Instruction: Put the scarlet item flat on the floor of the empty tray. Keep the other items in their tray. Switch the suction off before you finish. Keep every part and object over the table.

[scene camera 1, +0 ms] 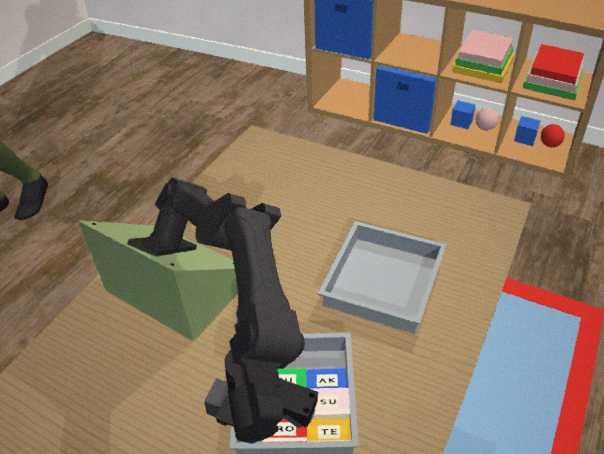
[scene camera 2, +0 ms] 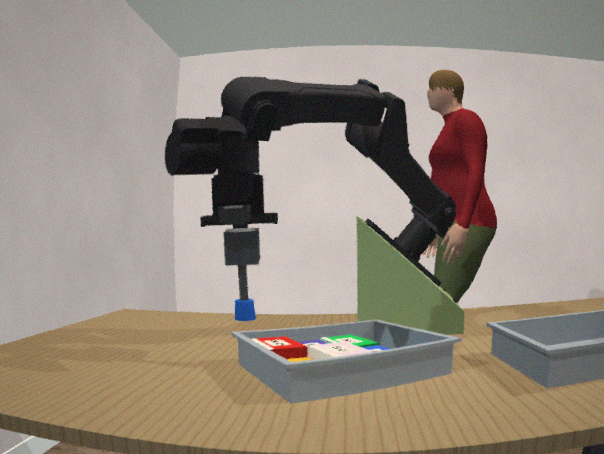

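Pixels of known places: hand, tool point: (scene camera 2: 245, 318); arm's base, link origin: (scene camera 1: 163, 246) (scene camera 2: 402, 254).
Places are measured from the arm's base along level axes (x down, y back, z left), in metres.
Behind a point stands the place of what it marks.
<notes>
The scarlet item (scene camera 1: 301, 436) @(x 0.102, y -0.418, z -0.235 m) (scene camera 2: 292, 351) @(x 0.106, y -0.419, z -0.212 m), labelled RO, lies in the filled tray (scene camera 1: 353, 380) @(x 0.100, y -0.464, z -0.093 m) (scene camera 2: 370, 381) @(x 0.137, y -0.467, z -0.118 m), beside the yellow item (scene camera 1: 342, 432) @(x 0.116, y -0.480, z -0.193 m) (scene camera 2: 300, 359) @(x 0.116, y -0.424, z -0.202 m). The arm partly covers it in scene camera 1. Green (scene camera 1: 301, 376) @(x 0.108, y -0.367, z -0.117 m), blue (scene camera 1: 341, 378) @(x 0.112, y -0.439, z -0.090 m) and pale pink (scene camera 1: 341, 400) @(x 0.100, y -0.458, z -0.141 m) items lie in the same tray, and a purple one shows in scene camera 2. My gripper's blue suction cup (scene camera 2: 245, 310) points down, off and empty, above tray-rim height near the scarlet item; the arm mostly hides it in scene camera 1. The empty tray (scene camera 1: 370, 316) @(x 0.135, y -0.437, z 0.091 m) (scene camera 2: 550, 364) @(x 0.119, y -0.537, z 0.093 m) stands apart.
The green wedge base (scene camera 1: 145, 280) @(x 0.011, y -0.010, z -0.088 m) (scene camera 2: 390, 290) @(x 0.061, y -0.119, z -0.043 m) carries the arm (scene camera 1: 260, 280) @(x -0.254, y -0.355, z -0.201 m) (scene camera 2: 325, 105) @(x -0.220, y -0.351, z -0.163 m) on the wooden table (scene camera 1: 125, 380) @(x 0.150, y -0.028, z -0.243 m) (scene camera 2: 150, 390) @(x 0.150, y -0.481, z -0.386 m). A person (scene camera 2: 465, 165) stands behind the table. A shelf unit (scene camera 1: 509, 120) and a red-bordered blue mat (scene camera 1: 520, 370) are beyond it.
</notes>
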